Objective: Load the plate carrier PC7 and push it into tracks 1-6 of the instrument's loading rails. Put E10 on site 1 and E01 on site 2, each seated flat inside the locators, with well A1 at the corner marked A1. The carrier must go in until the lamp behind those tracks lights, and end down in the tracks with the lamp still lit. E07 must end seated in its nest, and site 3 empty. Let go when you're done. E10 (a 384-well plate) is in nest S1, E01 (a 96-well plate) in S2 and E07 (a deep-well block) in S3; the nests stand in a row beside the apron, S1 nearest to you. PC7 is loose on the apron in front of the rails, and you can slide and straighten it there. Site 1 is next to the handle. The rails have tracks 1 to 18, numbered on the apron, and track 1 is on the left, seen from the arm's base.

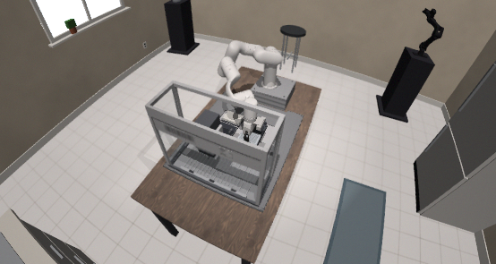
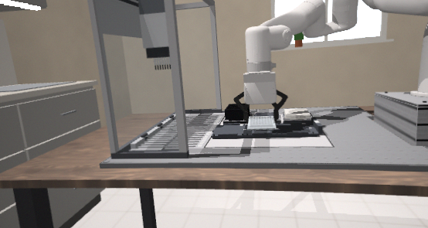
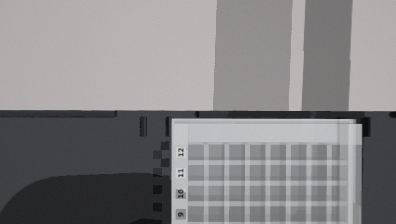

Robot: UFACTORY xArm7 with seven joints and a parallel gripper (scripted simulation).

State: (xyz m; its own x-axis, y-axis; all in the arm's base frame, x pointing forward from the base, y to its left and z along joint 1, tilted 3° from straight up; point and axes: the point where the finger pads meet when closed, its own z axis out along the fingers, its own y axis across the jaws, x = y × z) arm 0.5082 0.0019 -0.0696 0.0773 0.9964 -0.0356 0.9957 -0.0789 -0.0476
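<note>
Now: the dark plate carrier PC7 3 cm below my hand and 1 cm behind it. Also, from my hand: A1 tag: 12 cm to the right, 3 cm below, 2 cm ahead; white 96-well plate E01: 1 cm below; pale apron: 6 cm to the right, 4 cm below, 2 cm behind.
</note>
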